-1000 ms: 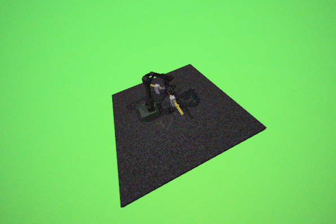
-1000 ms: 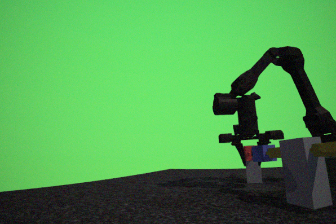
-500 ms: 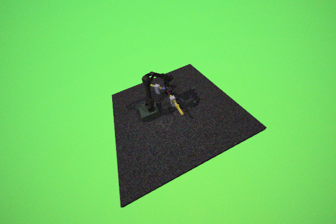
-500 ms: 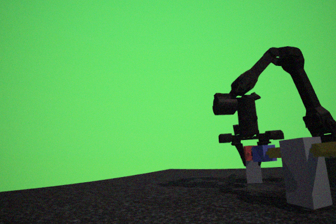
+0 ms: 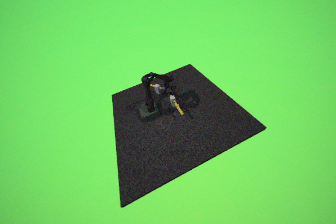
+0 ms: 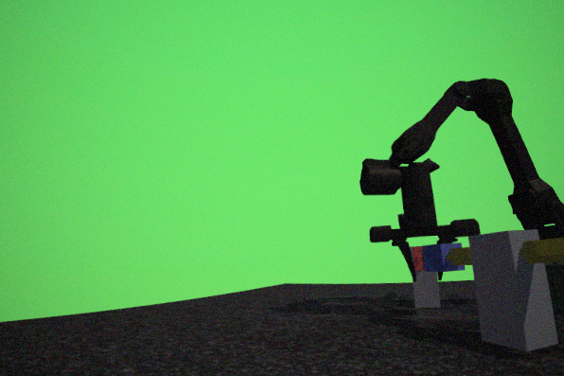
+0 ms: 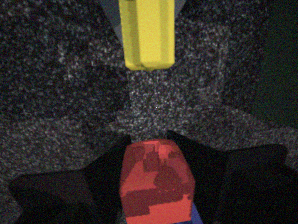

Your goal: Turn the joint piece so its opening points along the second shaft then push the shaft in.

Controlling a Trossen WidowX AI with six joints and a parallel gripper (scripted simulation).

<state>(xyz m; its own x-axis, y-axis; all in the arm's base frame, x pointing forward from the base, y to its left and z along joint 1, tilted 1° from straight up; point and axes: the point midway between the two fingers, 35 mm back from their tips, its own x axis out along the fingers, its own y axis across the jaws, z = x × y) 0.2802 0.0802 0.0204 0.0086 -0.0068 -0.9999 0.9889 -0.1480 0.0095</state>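
My gripper tip is 2 cm to the right of the red joint piece and 4 cm below it.
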